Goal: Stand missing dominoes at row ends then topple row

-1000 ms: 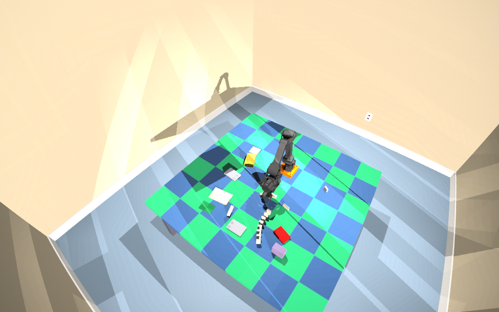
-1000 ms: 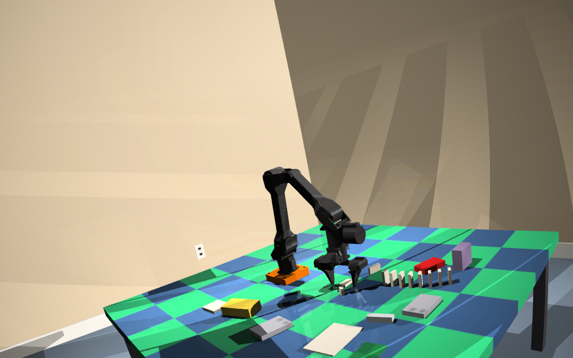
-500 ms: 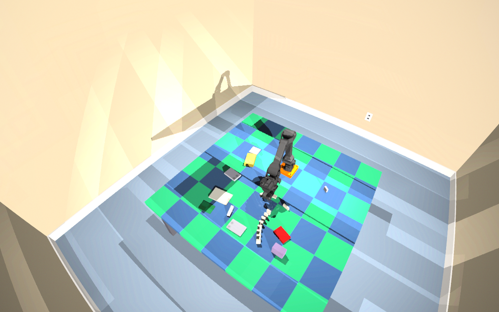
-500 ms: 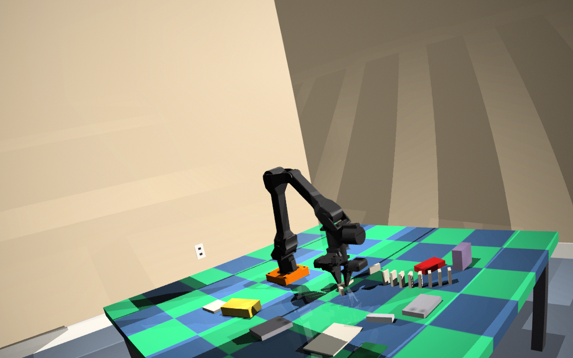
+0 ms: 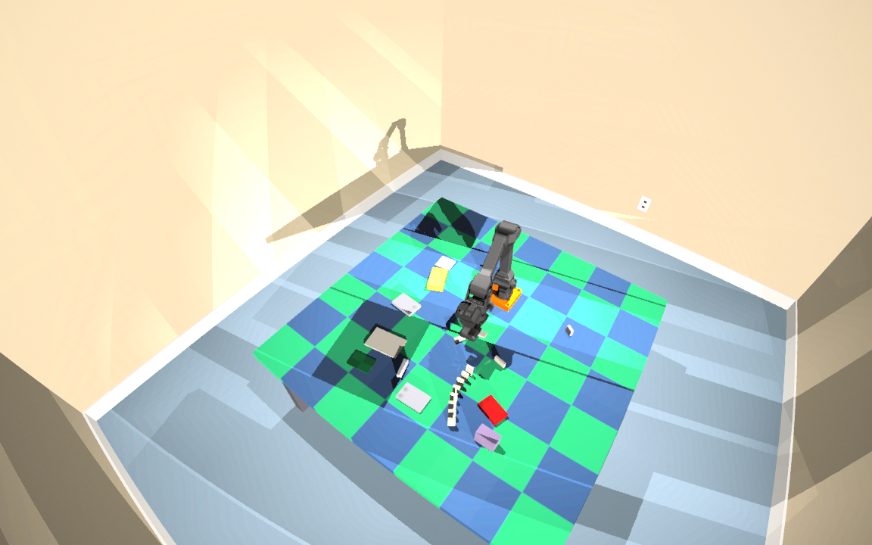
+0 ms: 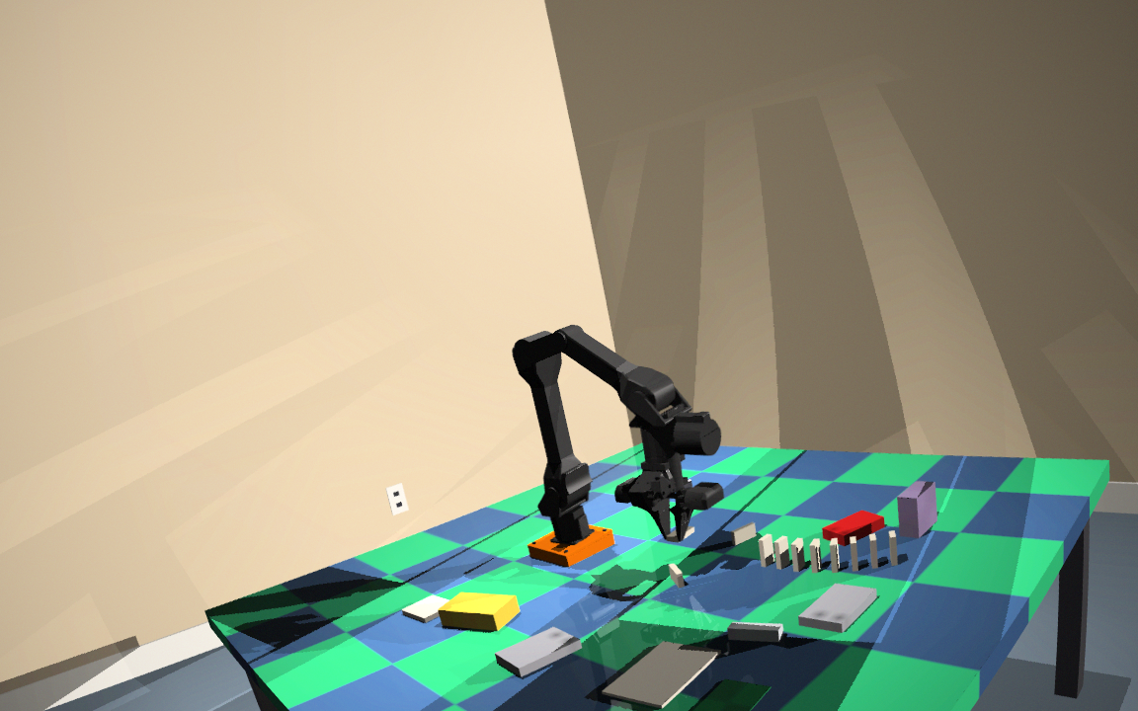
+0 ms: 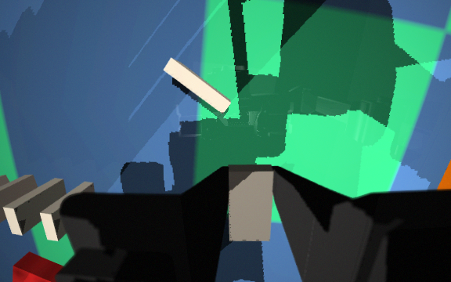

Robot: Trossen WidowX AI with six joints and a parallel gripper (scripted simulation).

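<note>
The cream sheet is 310 mm to the right of my gripper tip, 170 mm ahead of it and 50 mm below it. Round my gripper tip: red block: 260 mm ahead, 180 mm to the left, 40 mm below; grey bar: 250 mm ahead, 190 mm to the right, 40 mm below; yellow block: 270 mm to the right, 210 mm behind, 40 mm below.
</note>
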